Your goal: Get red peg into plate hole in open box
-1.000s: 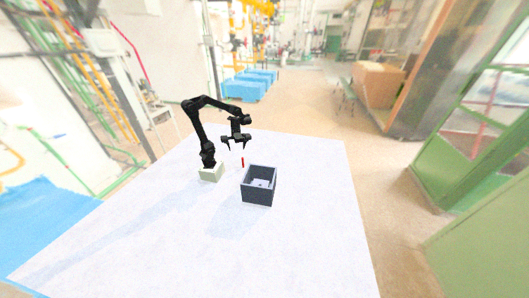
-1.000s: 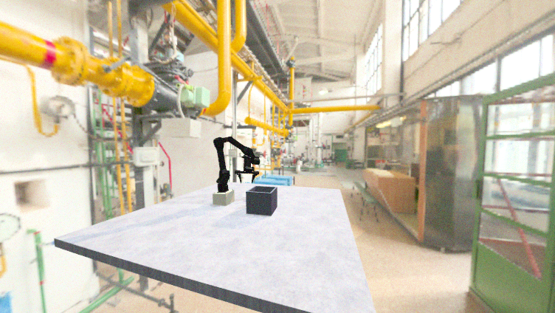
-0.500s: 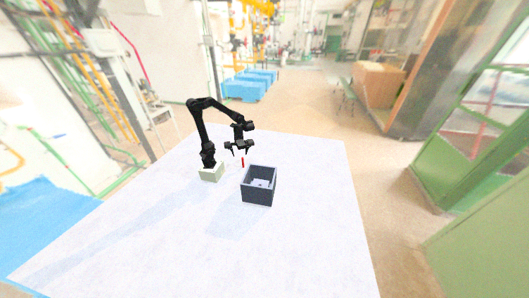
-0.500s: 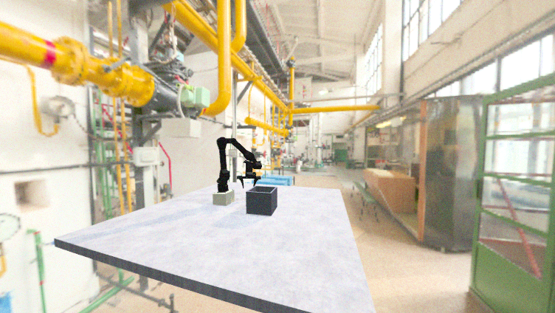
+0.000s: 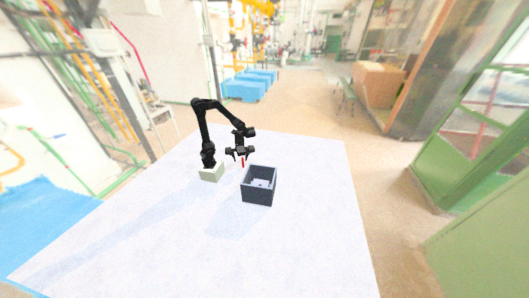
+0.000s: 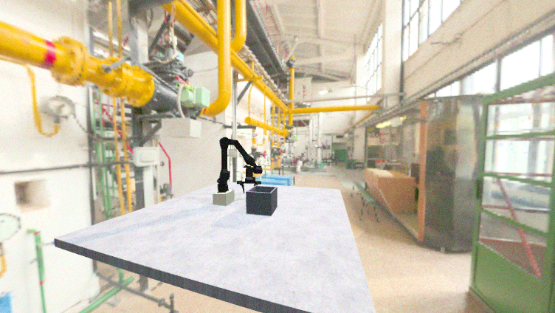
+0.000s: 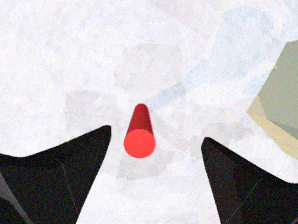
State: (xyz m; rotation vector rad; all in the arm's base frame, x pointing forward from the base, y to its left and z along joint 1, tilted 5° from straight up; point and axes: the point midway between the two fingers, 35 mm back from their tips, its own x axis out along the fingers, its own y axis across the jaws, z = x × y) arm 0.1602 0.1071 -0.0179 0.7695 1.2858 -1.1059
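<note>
The red peg is 2 cm ahead of my gripper tip and 1 cm below it. Round my gripper tip: plate: 20 cm to the right, 16 cm ahead.
</note>
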